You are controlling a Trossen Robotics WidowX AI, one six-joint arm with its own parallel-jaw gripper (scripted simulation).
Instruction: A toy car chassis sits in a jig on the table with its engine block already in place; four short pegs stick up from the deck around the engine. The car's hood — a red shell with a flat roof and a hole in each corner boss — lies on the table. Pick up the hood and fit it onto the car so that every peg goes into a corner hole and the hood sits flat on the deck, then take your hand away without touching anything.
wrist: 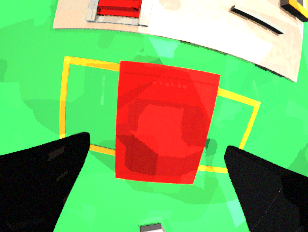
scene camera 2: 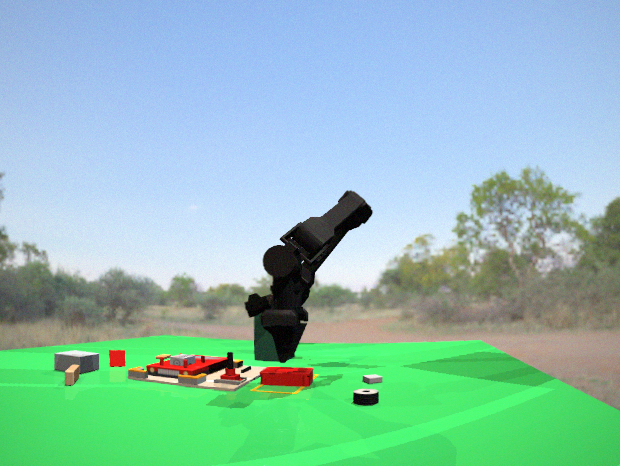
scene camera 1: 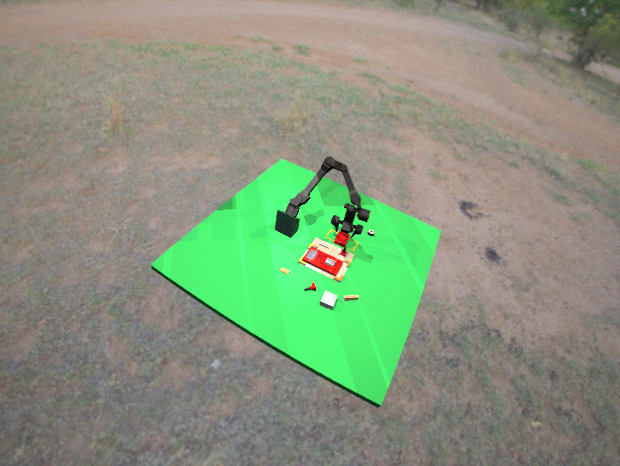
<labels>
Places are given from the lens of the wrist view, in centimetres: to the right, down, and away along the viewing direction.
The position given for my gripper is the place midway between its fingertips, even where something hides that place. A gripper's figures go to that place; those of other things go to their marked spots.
my gripper (wrist: 160, 147): 0, 2, 10
red hood (wrist: 164, 113): 1, 0, 11
pale jig (wrist: 267, 40): 11, -7, 11
The marked spots on the pale jig and the red hood are 12 cm apart.
</labels>
